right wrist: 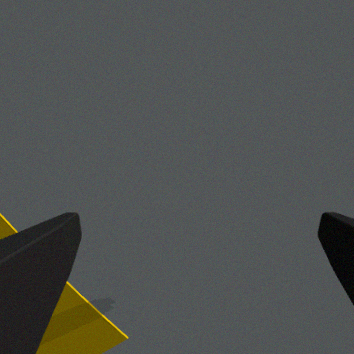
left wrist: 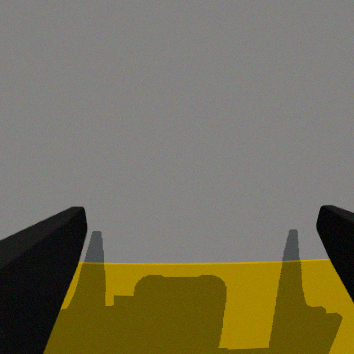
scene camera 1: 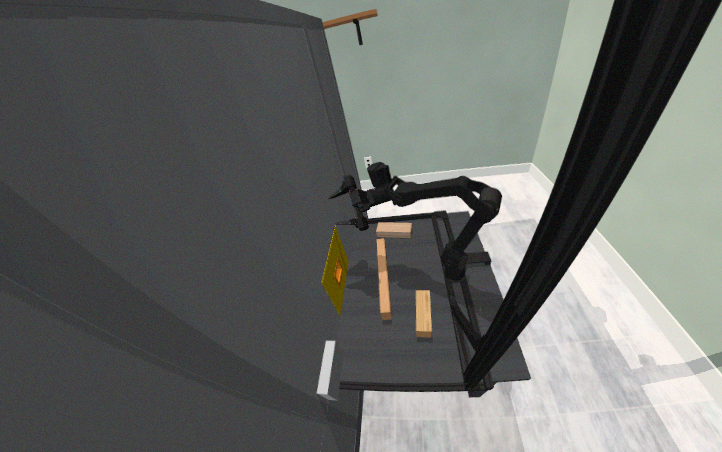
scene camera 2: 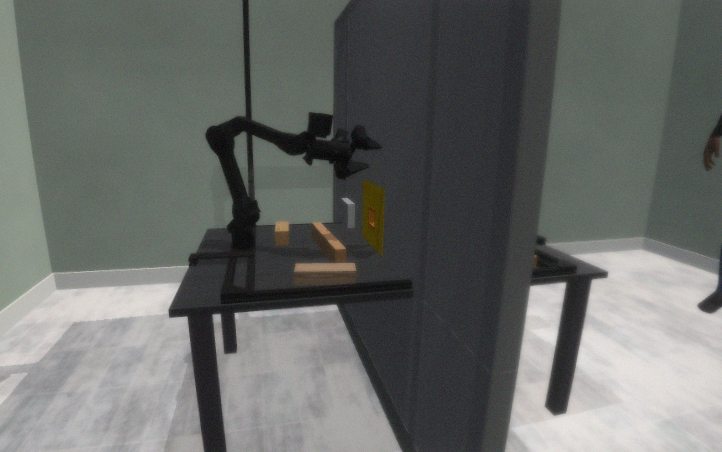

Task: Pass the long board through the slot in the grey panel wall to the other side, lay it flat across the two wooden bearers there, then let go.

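Frame: origin at the left arm's base, x back, y left, z down, level; millimetres.
Seen in the pictures: left gripper, fingertip midpoint: [left wrist: 204, 217]; right gripper, fingertip midpoint: [right wrist: 202, 224] [scene camera 1: 332, 210] [scene camera 2: 375, 156]; right arm's base, link origin: [scene camera 1: 454, 275] [scene camera 2: 242, 248].
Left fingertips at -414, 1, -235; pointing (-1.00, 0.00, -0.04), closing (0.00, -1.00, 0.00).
Note:
Offsets run from my left fingertips to a thing's top centre, as dx, dy, dz. "spot": to the spot under its first point. Level surfaces: height alone.
The long board @(-230, +15, +197) [scene camera 1: 383, 279] [scene camera 2: 328, 242] lies on the near table, roughly parallel to the grey panel wall [scene camera 1: 186, 159] [scene camera 2: 468, 159] [left wrist: 175, 125] [right wrist: 200, 125]. The slot, with an orange rim @(spot: -69, -27, +124) [scene camera 1: 335, 270] [scene camera 2: 369, 217], sits in a yellow plate [scene camera 1: 332, 293] [scene camera 2: 377, 237] [left wrist: 250, 300] [right wrist: 107, 330] on the wall. My right gripper [scene camera 1: 333, 211] [scene camera 2: 374, 156] [right wrist: 202, 224] is open and empty, above the plate, facing the wall, tilted about its own axis. My left gripper [left wrist: 204, 217] is open and empty, facing the wall, above its plate. The far bearers are mostly hidden; an orange bit @(spot: +338, +327, +225) [scene camera 2: 534, 261] shows past the wall.
Two shorter wooden blocks @(-278, +276, +216) [scene camera 1: 394, 230] @(-367, -150, +204) [scene camera 1: 423, 313] [scene camera 2: 325, 272] [scene camera 2: 281, 232] lie on the right arm's table @(dz +254) [scene camera 1: 383, 357] [scene camera 2: 183, 303]. A light grey block @(spot: -85, -348, +154) [scene camera 1: 326, 367] [scene camera 2: 349, 213] juts from the wall beside the plate. A dark post @(spot: -465, -381, -416) [scene camera 1: 602, 175] [scene camera 2: 246, 63] rises from the table.

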